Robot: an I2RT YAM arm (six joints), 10 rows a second.
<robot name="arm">
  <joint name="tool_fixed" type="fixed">
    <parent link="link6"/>
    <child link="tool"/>
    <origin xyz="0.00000 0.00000 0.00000" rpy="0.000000 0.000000 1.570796"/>
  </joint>
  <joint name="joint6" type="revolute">
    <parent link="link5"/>
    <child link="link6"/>
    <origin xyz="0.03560 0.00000 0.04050" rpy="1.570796 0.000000 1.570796"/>
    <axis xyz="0 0 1"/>
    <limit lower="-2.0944" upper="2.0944"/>
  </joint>
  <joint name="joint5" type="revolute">
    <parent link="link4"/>
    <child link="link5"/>
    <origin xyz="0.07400 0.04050 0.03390" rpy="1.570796 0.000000 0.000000"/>
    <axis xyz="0 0 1"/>
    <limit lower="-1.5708" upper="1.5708"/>
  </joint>
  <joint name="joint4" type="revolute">
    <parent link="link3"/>
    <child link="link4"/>
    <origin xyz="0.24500 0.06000 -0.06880" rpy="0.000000 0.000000 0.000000"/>
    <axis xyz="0 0 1"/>
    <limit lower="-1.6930" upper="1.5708"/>
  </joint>
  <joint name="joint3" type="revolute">
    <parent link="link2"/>
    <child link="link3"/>
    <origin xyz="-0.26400 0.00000 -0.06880" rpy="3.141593 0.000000 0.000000"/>
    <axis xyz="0 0 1"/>
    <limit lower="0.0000" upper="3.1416"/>
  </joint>
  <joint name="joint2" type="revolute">
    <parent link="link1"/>
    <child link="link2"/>
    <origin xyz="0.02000 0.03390 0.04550" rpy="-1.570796 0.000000 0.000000"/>
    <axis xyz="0 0 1"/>
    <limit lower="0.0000" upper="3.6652"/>
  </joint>
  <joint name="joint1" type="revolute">
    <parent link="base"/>
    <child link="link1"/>
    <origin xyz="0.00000 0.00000 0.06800" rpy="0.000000 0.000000 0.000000"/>
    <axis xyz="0 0 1"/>
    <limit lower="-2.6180" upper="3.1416"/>
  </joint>
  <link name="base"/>
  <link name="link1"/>
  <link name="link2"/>
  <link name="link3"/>
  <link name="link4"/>
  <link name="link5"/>
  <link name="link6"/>
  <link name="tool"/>
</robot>
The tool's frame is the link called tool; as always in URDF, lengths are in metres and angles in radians.
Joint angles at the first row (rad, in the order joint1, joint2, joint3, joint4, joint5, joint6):
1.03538, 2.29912, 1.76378, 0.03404, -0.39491, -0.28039
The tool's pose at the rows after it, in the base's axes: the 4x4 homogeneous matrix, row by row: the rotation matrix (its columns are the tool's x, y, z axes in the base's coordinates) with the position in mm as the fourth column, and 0 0 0 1 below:
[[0.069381, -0.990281, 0.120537, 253.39], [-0.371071, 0.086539, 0.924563, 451.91], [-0.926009, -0.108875, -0.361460, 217.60], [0, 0, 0, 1]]
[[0.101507, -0.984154, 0.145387, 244.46], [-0.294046, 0.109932, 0.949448, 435.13], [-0.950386, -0.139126, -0.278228, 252.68], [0, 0, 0, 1]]
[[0.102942, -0.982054, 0.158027, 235.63], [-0.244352, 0.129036, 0.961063, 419.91], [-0.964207, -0.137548, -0.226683, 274.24], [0, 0, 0, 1]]
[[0.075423, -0.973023, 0.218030, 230.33], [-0.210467, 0.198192, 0.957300, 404.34], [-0.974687, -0.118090, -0.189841, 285.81], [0, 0, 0, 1]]
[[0.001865, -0.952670, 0.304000, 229.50], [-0.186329, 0.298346, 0.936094, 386.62], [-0.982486, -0.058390, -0.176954, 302.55], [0, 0, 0, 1]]
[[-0.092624, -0.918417, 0.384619, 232.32], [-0.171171, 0.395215, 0.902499, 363.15], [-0.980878, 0.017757, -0.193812, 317.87], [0, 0, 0, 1]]
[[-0.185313, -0.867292, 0.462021, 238.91], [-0.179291, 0.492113, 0.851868, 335.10], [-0.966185, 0.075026, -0.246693, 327.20], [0, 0, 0, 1]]
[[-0.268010, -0.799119, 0.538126, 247.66], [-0.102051, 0.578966, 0.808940, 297.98], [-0.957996, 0.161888, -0.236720, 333.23], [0, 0, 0, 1]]
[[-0.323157, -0.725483, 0.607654, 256.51], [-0.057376, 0.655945, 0.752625, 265.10], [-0.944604, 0.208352, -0.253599, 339.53], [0, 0, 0, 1]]
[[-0.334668, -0.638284, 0.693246, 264.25], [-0.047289, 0.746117, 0.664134, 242.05], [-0.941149, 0.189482, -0.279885, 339.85], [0, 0, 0, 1]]
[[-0.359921, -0.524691, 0.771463, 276.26], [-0.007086, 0.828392, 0.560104, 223.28], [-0.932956, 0.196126, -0.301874, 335.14], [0, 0, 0, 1]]
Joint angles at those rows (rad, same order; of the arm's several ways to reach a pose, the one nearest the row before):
1.03442, 2.20361, 1.69403, 0.11016, -0.37779, -0.27150
1.03315, 2.09060, 1.61856, 0.16904, -0.36971, -0.25785
1.03308, 2.00331, 1.55174, 0.20649, -0.36453, -0.23063
1.02956, 1.93056, 1.47759, 0.25220, -0.31134, -0.18283
1.01655, 1.85666, 1.43927, 0.23436, -0.23637, -0.10268
0.98710, 1.77689, 1.40722, 0.17147, -0.17737, -0.01732
0.94027, 1.70101, 1.37799, 0.07161, -0.12942, 0.04436
0.86695, 1.60727, 1.29553, 0.07117, -0.11350, 0.13963
0.79265, 1.53669, 1.25712, 0.02197, -0.09568, 0.19193
0.73922, 1.49870, 1.23361, -0.01867, -0.02374, 0.19175
0.68520, 1.48996, 1.21656, -0.03373, 0.05455, 0.22449

